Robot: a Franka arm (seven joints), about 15 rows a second.
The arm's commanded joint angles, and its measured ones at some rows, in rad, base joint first. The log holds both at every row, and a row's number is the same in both.
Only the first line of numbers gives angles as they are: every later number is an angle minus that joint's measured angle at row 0.
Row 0, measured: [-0.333 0.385 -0.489 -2.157 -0.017 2.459 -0.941]
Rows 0 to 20, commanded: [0.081 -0.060 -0.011 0.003 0.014 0.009 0.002]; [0.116 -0.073 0.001 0.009 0.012 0.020 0.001]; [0.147 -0.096 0.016 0.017 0.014 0.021 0.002]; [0.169 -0.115 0.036 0.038 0.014 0.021 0.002]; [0.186 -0.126 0.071 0.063 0.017 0.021 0.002]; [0.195 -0.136 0.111 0.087 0.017 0.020 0.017]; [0.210 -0.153 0.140 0.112 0.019 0.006 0.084]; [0.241 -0.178 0.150 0.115 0.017 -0.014 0.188]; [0.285 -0.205 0.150 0.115 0.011 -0.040 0.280]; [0.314 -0.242 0.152 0.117 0.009 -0.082 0.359]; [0.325 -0.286 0.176 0.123 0.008 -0.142 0.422]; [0.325 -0.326 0.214 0.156 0.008 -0.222 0.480]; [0.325 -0.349 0.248 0.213 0.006 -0.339 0.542]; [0.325 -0.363 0.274 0.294 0.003 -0.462 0.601]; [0.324 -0.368 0.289 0.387 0.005 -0.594 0.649]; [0.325 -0.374 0.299 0.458 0.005 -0.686 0.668]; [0.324 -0.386 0.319 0.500 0.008 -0.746 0.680]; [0.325 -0.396 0.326 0.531 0.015 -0.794 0.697]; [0.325 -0.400 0.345 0.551 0.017 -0.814 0.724]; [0.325 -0.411 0.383 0.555 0.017 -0.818 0.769]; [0.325 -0.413 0.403 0.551 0.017 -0.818 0.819]
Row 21, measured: [0.330 -0.428 0.357 0.529 0.003 -0.796 0.725]
